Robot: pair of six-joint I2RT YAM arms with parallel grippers.
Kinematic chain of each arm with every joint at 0, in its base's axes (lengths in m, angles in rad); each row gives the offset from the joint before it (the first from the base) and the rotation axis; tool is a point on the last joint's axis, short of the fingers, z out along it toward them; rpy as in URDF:
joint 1: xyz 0 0 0.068 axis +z
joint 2: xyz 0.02 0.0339 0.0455 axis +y
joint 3: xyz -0.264 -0.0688 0 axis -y
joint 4: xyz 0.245 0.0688 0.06 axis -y
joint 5: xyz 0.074 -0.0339 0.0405 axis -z
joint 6: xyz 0.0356 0 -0.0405 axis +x
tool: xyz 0 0 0 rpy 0 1.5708 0
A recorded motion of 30 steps. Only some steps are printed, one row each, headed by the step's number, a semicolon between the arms.
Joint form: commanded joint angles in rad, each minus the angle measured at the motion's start. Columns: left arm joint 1, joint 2, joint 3, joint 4, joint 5, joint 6; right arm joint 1, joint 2, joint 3, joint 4, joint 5, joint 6.
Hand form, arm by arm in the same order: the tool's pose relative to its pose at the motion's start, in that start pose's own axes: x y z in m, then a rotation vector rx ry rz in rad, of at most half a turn. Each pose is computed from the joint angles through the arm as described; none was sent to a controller.
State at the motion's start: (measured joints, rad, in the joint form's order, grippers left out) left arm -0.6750 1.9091 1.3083 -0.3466 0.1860 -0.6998; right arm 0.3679 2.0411 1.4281 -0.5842 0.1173 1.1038
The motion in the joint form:
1: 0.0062 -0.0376 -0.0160 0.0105 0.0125 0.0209; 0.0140 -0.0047 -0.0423 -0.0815 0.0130 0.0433
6: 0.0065 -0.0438 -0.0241 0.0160 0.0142 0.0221; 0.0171 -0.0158 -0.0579 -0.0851 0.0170 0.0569
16: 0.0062 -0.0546 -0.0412 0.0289 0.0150 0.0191; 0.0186 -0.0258 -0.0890 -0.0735 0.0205 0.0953
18: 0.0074 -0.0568 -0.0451 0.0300 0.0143 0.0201; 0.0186 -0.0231 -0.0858 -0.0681 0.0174 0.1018
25: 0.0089 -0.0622 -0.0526 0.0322 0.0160 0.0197; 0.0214 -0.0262 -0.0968 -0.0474 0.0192 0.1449
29: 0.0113 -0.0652 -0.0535 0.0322 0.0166 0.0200; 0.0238 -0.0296 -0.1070 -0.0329 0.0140 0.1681
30: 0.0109 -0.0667 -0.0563 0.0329 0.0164 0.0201; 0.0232 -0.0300 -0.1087 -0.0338 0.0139 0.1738
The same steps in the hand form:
1: -0.0016 -0.0015 -0.0114 0.0274 -0.0195 0.0221; 0.0142 -0.0156 0.0045 0.1089 0.0424 0.0153
6: -0.0008 -0.0009 -0.0125 0.0309 -0.0213 0.0238; 0.0166 -0.0185 0.0029 0.1174 0.0421 0.0247
16: 0.0013 0.0003 -0.0138 0.0357 -0.0256 0.0224; 0.0201 -0.0242 0.0044 0.1278 0.0407 0.0602
18: 0.0016 0.0011 -0.0141 0.0344 -0.0262 0.0223; 0.0197 -0.0230 0.0049 0.1214 0.0408 0.0676
25: 0.0023 0.0022 -0.0150 0.0352 -0.0259 0.0208; 0.0210 -0.0231 0.0057 0.1105 0.0324 0.1096
29: 0.0017 0.0027 -0.0161 0.0361 -0.0283 0.0196; 0.0225 -0.0235 0.0062 0.1014 0.0338 0.1318
30: 0.0023 0.0029 -0.0162 0.0357 -0.0278 0.0199; 0.0226 -0.0241 0.0064 0.1037 0.0343 0.1378

